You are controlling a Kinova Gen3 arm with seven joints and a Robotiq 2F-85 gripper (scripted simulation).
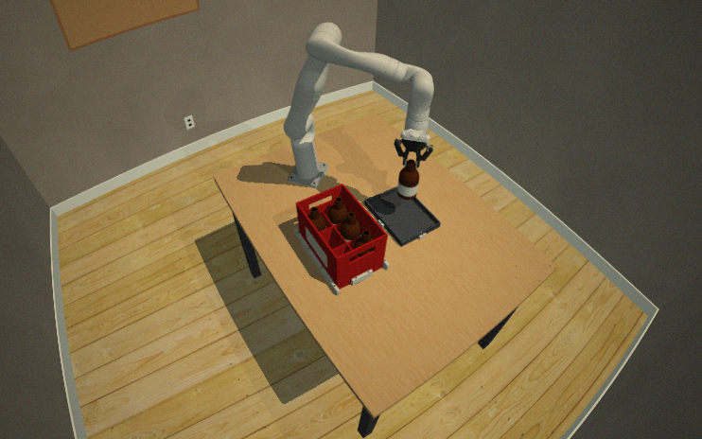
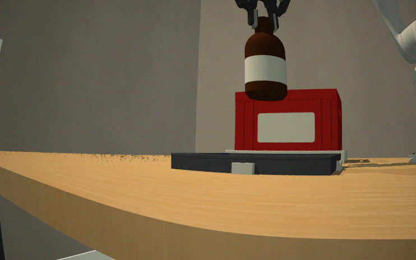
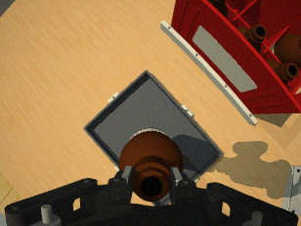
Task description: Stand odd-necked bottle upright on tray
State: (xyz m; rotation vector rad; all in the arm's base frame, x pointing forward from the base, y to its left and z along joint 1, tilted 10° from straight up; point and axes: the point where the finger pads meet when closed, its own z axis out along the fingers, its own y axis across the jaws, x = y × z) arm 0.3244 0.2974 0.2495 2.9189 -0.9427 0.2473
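My gripper is now 25 cm above the dark grey tray. The rest, counted from my hand: red crate 7 cm ahead, 29 cm to the right, 18 cm below; then glass bottle 15 cm ahead, 23 cm to the right, 18 cm below.
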